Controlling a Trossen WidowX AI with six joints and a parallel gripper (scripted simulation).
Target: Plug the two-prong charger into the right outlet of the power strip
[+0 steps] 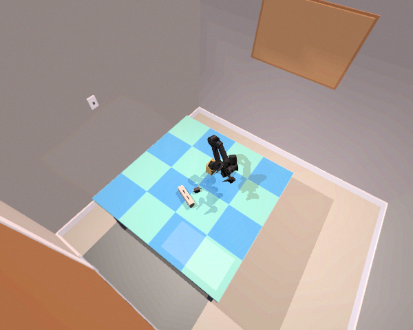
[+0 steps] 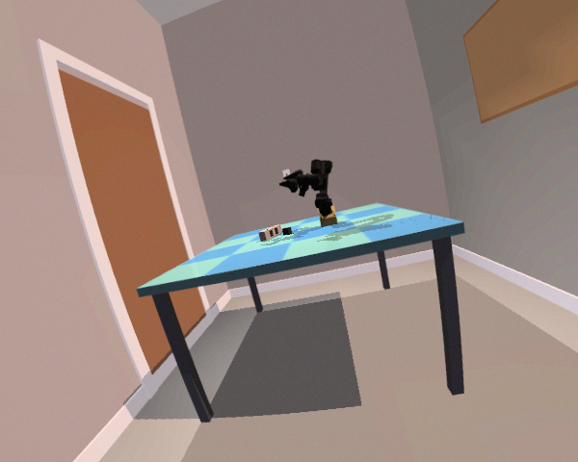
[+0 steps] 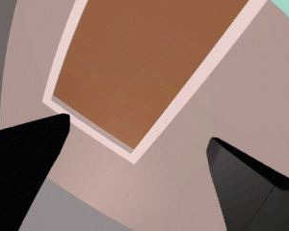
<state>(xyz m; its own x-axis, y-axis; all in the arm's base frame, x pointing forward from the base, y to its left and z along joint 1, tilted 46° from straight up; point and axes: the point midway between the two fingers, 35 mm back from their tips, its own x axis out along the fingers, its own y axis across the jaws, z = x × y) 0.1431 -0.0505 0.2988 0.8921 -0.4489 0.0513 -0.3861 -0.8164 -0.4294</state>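
The two-prong charger lies 29 cm below my gripper tip, 18 cm to the right of it and 5 cm ahead of it.
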